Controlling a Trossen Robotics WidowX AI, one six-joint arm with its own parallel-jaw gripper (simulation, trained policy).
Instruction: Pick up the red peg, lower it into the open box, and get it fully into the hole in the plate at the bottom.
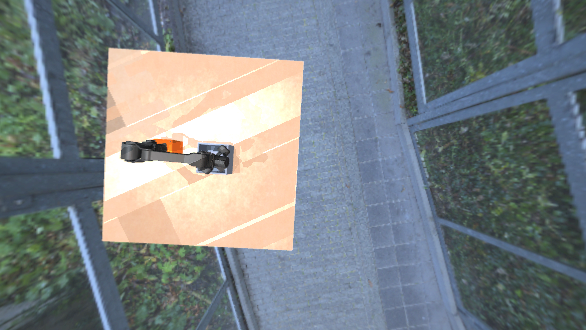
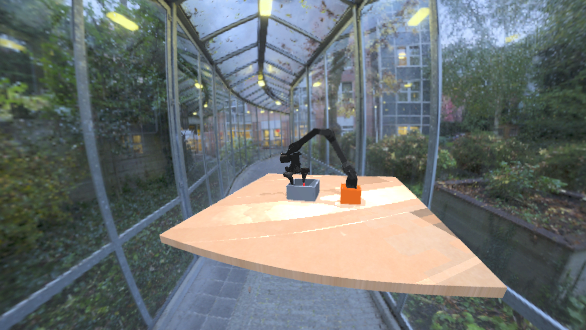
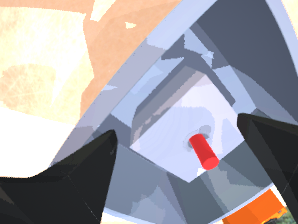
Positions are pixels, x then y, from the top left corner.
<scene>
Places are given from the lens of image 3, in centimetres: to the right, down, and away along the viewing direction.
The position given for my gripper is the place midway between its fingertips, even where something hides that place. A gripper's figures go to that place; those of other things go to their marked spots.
my gripper (image 3: 178, 127): 2, 1, 10
pale plate (image 3: 189, 104): 3, 0, 11
</scene>
